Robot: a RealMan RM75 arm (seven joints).
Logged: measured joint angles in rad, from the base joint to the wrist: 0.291, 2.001, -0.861, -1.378, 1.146, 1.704, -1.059; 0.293, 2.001, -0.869, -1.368, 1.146, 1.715, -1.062; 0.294, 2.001, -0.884, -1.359, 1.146, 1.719, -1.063; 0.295, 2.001, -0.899, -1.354, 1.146, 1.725, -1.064; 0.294, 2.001, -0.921, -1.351, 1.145, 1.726, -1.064; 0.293, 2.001, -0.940, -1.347, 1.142, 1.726, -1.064; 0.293, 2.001, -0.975, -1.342, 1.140, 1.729, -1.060; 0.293, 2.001, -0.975, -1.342, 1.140, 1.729, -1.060; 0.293, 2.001, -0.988, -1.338, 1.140, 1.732, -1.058; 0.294, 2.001, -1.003, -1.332, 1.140, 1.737, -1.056; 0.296, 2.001, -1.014, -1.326, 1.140, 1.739, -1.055; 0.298, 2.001, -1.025, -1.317, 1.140, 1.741, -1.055
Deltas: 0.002, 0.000, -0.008, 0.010, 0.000, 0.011, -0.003; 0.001, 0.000, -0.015, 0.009, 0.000, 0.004, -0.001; 0.001, 0.000, -0.015, 0.005, 0.000, 0.006, -0.001; -0.001, 0.000, -0.022, 0.003, -0.001, 0.001, 0.000; -0.001, 0.000, -0.019, 0.004, -0.003, 0.000, 0.000; 0.000, 0.000, -0.035, 0.005, -0.002, 0.003, 0.004; 0.000, 0.000, 0.000, 0.000, 0.000, 0.000, 0.000; 0.000, 0.000, -0.013, 0.004, 0.000, 0.003, 0.002; 0.001, 0.000, -0.015, 0.006, 0.000, 0.005, 0.002; 0.002, 0.000, -0.011, 0.006, 0.000, 0.002, 0.001; 0.002, 0.000, -0.011, 0.009, 0.000, 0.002, 0.000
